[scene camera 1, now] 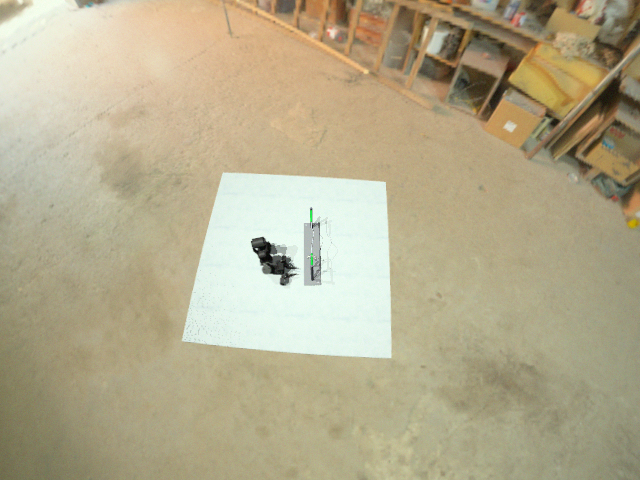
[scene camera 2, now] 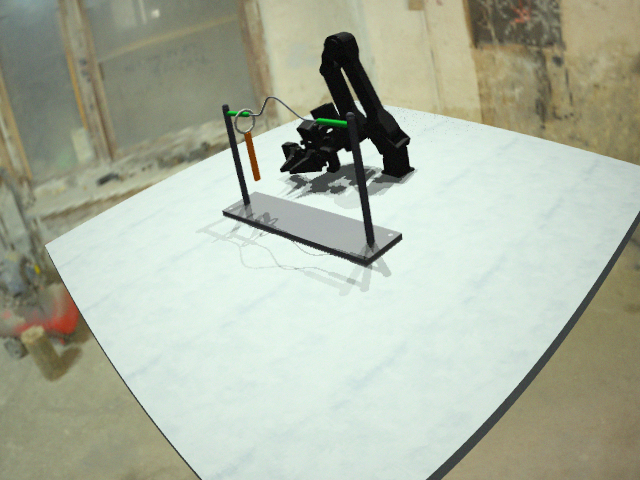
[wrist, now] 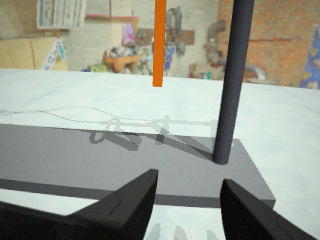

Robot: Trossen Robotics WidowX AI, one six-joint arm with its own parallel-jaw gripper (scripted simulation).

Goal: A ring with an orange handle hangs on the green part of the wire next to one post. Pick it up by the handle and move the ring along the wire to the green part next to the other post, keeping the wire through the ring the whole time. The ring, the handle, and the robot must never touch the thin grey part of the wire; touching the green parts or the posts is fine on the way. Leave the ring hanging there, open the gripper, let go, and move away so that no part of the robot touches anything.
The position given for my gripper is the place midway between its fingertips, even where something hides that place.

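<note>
You'd see my gripper (scene camera 2: 285, 171) here, and the gripper is also there in the wrist view (wrist: 189, 182). There's a wire stand (scene camera 2: 360, 241) as well, and I can see that stand in scene camera 1 (scene camera 1: 312, 275) and in the wrist view (wrist: 90, 164) too.
</note>
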